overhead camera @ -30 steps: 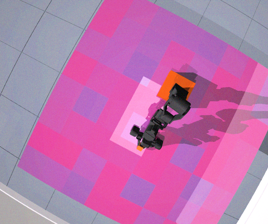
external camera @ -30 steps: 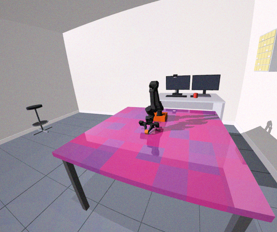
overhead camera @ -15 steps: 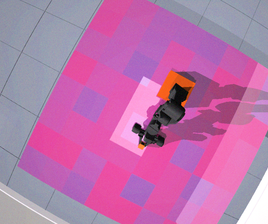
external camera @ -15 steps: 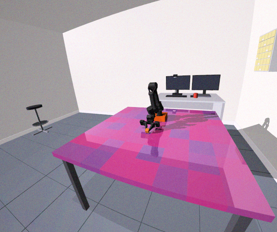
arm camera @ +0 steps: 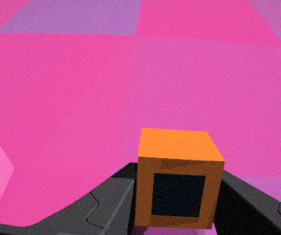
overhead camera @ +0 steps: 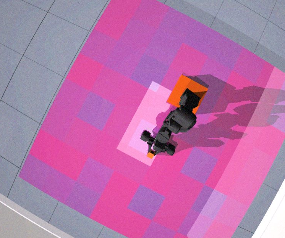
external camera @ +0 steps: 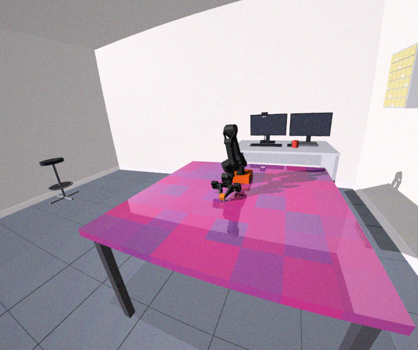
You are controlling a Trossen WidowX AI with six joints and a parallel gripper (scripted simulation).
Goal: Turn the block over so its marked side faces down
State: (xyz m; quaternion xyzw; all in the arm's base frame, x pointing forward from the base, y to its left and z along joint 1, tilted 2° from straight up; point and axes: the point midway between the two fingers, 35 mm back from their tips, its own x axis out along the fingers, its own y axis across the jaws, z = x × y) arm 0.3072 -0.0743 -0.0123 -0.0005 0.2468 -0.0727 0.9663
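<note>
The block is 1 cm behind my gripper tip.
</note>
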